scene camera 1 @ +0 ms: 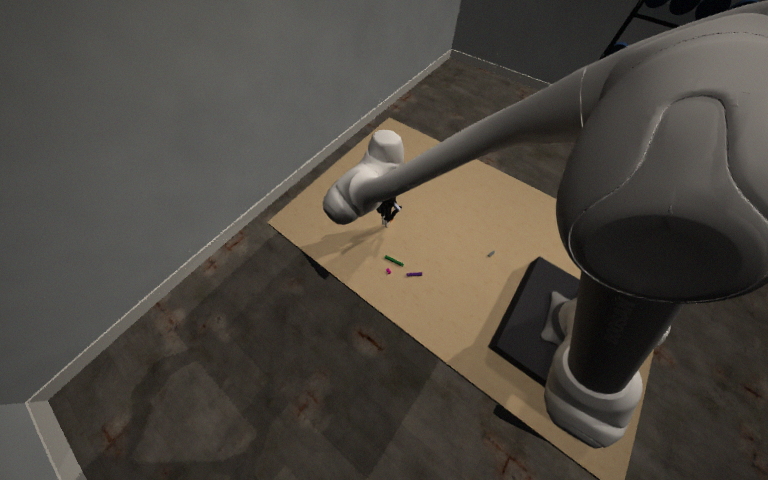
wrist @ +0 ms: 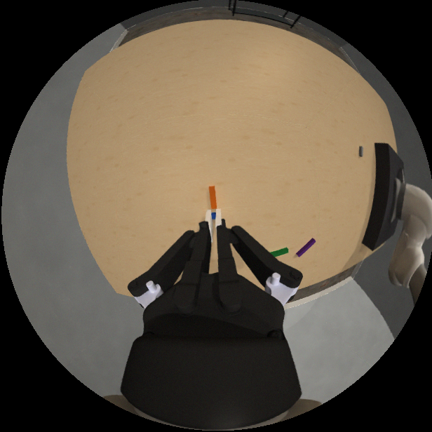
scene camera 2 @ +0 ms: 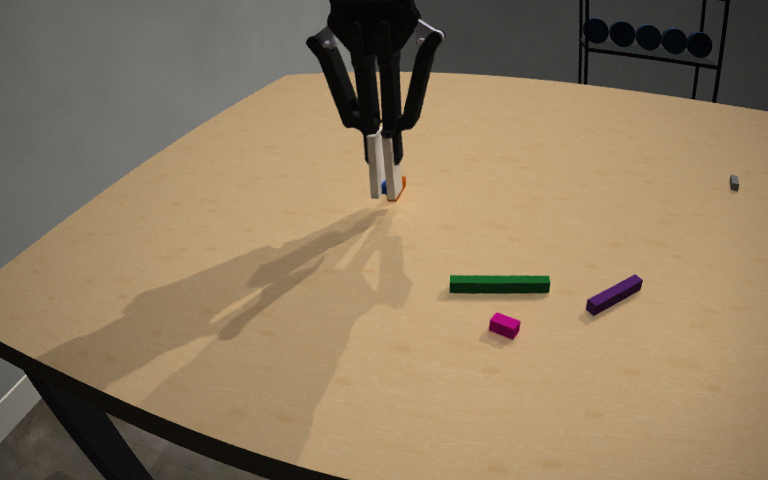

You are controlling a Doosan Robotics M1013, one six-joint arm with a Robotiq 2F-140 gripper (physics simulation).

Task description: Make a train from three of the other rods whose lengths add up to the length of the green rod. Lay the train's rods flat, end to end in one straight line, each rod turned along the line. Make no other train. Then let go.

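Seen in the pictures: gripper, between the fingertips: (scene camera 1: 386,224) (scene camera 2: 387,193); arm's base, origin of its link: (scene camera 1: 570,327).
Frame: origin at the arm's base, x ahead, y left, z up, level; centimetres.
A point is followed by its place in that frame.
My gripper (scene camera 1: 385,225) @[x 75.0, y -6.6, z -5.3 cm] (scene camera 2: 383,196) @[x 75.0, y -6.6, z -5.3 cm] (wrist: 214,215) is shut on the small blue rod (scene camera 2: 384,187) @[x 75.2, y -6.4, z -4.6 cm] (wrist: 213,216), low at the table. The orange rod (scene camera 2: 403,182) @[x 74.0, y -10.7, z -6.1 cm] (wrist: 212,197) lies flat just beyond the fingertips, its near end close to the blue rod and in line with it; a finger partly hides it in scene camera 2, and I cannot tell if they touch. The long green rod (scene camera 1: 394,260) @[x 63.8, y 6.2, z -5.8 cm] (scene camera 2: 499,284) @[x 64.1, y 6.7, z -6.0 cm] (wrist: 280,252) lies flat. The purple rod (scene camera 1: 414,274) @[x 54.2, y 7.4, z -6.0 cm] (scene camera 2: 614,294) @[x 54.6, y 7.9, z -5.9 cm] (wrist: 306,247) lies slanted near it. The short magenta rod (scene camera 1: 388,271) @[x 63.6, y 11.4, z -5.9 cm] (scene camera 2: 504,326) @[x 63.7, y 11.6, z -5.9 cm] lies beside the green one.
A small grey rod (scene camera 1: 491,254) @[x 30.8, y -15.9, z -6.0 cm] (scene camera 2: 734,182) @[x 31.4, y -15.5, z -5.9 cm] (wrist: 361,151) lies apart, nearer the black base plate (scene camera 1: 523,322) @[x 14.6, y 6.4, z 0.0 cm] (wrist: 381,192) on the wooden table (scene camera 1: 447,215) @[x 53.9, y -25.1, z -6.9 cm] (scene camera 2: 566,141) @[x 53.3, y -27.7, z -6.9 cm] (wrist: 150,100). A wall runs along one table side. A rack (scene camera 2: 651,58) stands behind.
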